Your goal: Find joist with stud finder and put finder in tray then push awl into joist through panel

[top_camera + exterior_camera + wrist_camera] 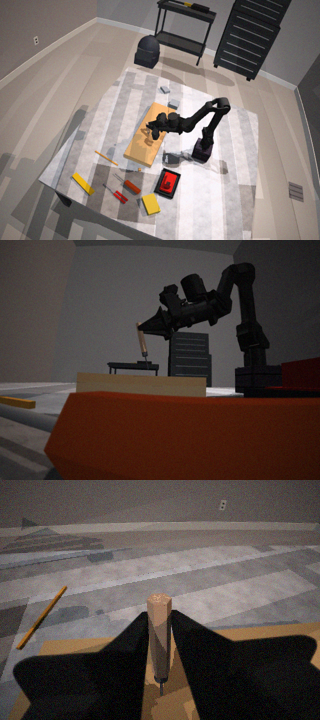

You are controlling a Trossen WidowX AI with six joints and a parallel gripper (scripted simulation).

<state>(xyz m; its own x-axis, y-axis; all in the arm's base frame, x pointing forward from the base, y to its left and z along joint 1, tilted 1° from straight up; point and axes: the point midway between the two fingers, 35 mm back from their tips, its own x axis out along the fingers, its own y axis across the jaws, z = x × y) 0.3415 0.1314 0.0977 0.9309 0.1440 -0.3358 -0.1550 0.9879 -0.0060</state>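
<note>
Right now my gripper tip is 20 mm past the awl and 50 mm above it. The rest, counted from my gripper tip: pencil: 120 mm ahead, 260 mm to the left, 160 mm below; then small tan cube: 100 mm behind, 210 mm to the left, 160 mm below; then stud finder: 290 mm behind, 210 mm to the left, 120 mm below.
</note>
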